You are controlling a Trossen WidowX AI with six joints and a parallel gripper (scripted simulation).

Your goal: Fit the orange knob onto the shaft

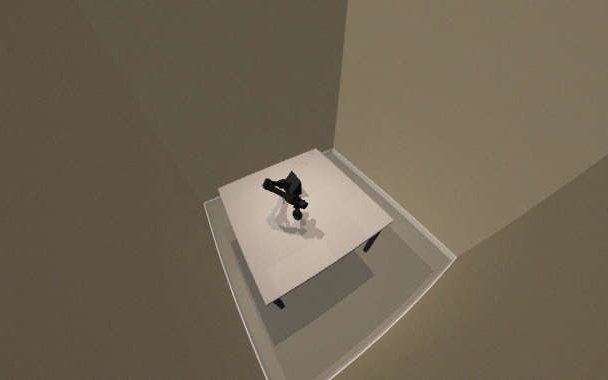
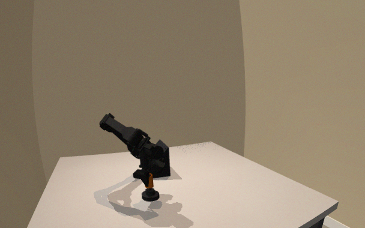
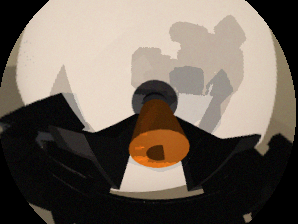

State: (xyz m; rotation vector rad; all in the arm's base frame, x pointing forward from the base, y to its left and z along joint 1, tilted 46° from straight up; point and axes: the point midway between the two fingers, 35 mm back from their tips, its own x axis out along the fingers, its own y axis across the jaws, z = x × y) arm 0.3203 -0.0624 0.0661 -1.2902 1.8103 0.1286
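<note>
My gripper tip is 20 mm below the orange knob. The rest, counted from my gripper tip: dark round pedestal (40 mm below).
</note>
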